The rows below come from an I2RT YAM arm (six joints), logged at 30 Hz.
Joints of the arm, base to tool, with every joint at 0 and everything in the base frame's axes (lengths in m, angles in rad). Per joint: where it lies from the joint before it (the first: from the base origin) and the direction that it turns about. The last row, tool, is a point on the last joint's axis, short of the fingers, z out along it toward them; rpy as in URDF.
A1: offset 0 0 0.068 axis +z
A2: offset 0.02 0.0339 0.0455 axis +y
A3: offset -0.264 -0.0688 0 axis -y
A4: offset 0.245 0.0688 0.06 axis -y
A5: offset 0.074 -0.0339 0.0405 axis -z
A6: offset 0.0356 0 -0.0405 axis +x
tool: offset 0 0 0 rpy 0 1.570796 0
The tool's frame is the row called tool.
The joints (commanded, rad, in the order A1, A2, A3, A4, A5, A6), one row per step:
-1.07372 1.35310 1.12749 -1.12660 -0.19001 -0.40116
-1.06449 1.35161 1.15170 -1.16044 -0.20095 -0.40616
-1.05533 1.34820 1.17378 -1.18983 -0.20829 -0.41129
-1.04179 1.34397 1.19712 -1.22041 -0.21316 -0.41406
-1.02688 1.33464 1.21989 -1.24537 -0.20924 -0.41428
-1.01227 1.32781 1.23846 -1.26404 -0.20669 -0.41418
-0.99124 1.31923 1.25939 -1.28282 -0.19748 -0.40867
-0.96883 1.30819 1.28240 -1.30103 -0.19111 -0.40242
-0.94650 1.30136 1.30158 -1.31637 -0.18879 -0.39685
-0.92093 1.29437 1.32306 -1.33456 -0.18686 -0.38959
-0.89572 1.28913 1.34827 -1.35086 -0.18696 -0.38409
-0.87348 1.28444 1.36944 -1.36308 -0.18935 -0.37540
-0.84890 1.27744 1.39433 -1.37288 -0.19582 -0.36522
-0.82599 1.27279 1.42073 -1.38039 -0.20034 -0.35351
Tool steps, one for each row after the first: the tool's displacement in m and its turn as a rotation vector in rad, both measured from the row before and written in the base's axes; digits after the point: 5 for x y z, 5 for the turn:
0.00154 0.00256 0.00628 0.01092 -0.00501 0.01635
0.00128 0.00268 0.00619 0.00550 -0.00396 0.01559
0.00187 0.00346 0.00665 0.00421 -0.00244 0.01718
0.00152 0.00396 0.00761 -0.00816 -0.00034 0.01431
0.00173 0.00344 0.00606 -0.00701 -0.00141 0.01397
0.00247 0.00445 0.00698 -0.01230 0.00138 0.01373
0.00236 0.00516 0.00804 -0.01480 -0.00420 0.01496
0.00272 0.00465 0.00619 -0.00838 -0.00480 0.01646
0.00290 0.00547 0.00673 -0.00719 -0.00528 0.01818
0.00302 0.00510 0.00741 -0.00940 -0.00930 0.02003
0.00258 0.00459 0.00629 -0.00632 -0.01125 0.01472
0.00265 0.00537 0.00781 -0.00931 -0.02007 0.01698
0.00256 0.00468 0.00779 -0.01045 -0.02013 0.01348

